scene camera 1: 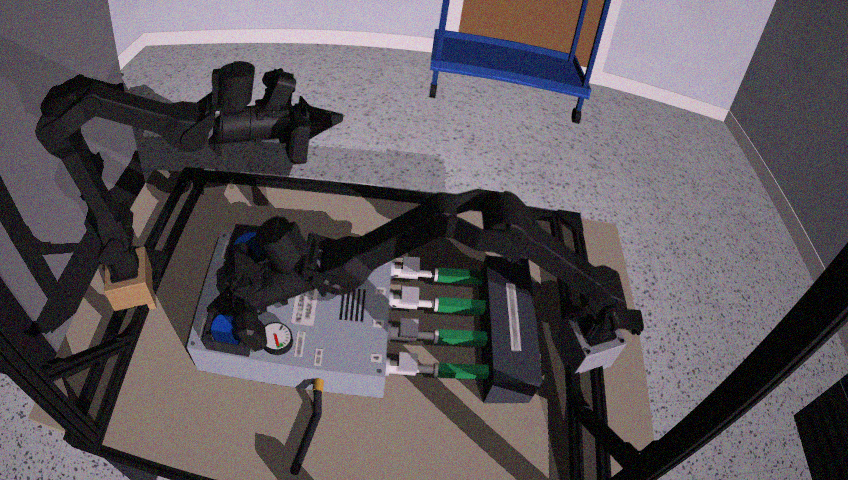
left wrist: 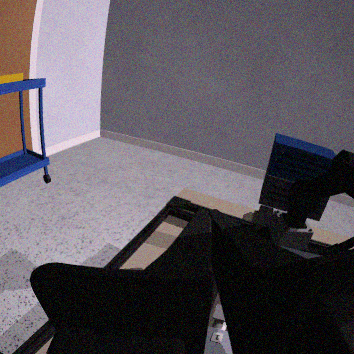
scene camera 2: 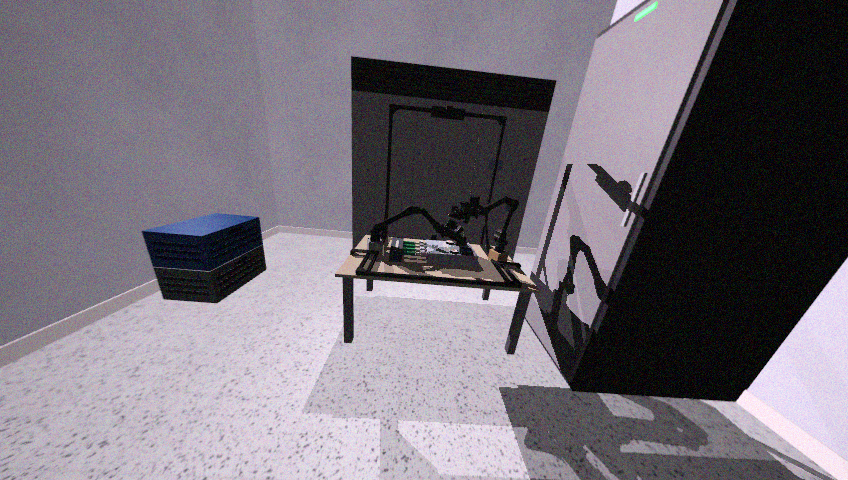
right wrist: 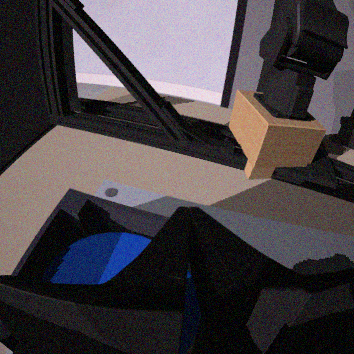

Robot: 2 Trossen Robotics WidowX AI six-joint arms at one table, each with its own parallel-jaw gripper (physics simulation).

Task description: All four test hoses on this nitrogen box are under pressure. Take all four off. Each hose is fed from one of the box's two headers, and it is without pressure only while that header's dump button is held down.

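Places are measured from the left arm's base along level axes (x ahead, y up, z right), in centimetres.
Where they show: left gripper, between the fingertips: (scene camera 1: 342,117) (left wrist: 206,218) (scene camera 2: 448,215); right gripper, between the fingertips: (scene camera 1: 209,309) (scene camera 2: 466,241) (right wrist: 186,216); left arm's base, origin of its link: (scene camera 1: 124,268) (scene camera 2: 499,250) (right wrist: 281,107); right arm's base, origin of its link: (scene camera 1: 597,329) (left wrist: 293,220) (scene camera 2: 374,240).
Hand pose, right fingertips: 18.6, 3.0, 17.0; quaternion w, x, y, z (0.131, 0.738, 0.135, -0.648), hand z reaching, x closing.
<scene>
Each offset is from my right fingertips to the top centre of the thing, as dx, dy, dz. "*": to the spot under its first point. Level surfaces: height alone.
The grey nitrogen box (scene camera 1: 341,348) (scene camera 2: 438,248) lies on the table. Several green-sleeved hoses, from the top one {* +46.9, -5.0, +0.8} (scene camera 1: 459,275) to the bottom one {* +39.0, -5.0, +19.9} (scene camera 1: 462,370), sit plugged into its right side and run to a dark block {* +47.2, -3.4, +22.3} (scene camera 1: 513,362). My right gripper (scene camera 1: 251,245) (right wrist: 186,216) (scene camera 2: 455,233) is shut and empty. Its tips rest on the far blue dump button (scene camera 1: 246,237) (right wrist: 95,258). The near blue button {+3.0, -1.8, +3.4} (scene camera 1: 222,330) is uncovered, beside a round gauge {* +11.1, -2.0, +7.0} (scene camera 1: 277,337). My left gripper (scene camera 1: 336,117) (left wrist: 206,218) (scene camera 2: 470,205) is shut and empty, raised high beyond the table's far edge.
A black supply hose with a yellow collar {* +12.0, -10.2, +20.3} (scene camera 1: 309,424) lies in front of the box. A black frame (scene camera 1: 374,192) borders the table {dy -11.4} (scene camera 1: 374,438). A blue cart (scene camera 1: 513,62) (left wrist: 21,163) stands on the floor behind. The left arm's wooden base block (right wrist: 281,144) is nearby.
</scene>
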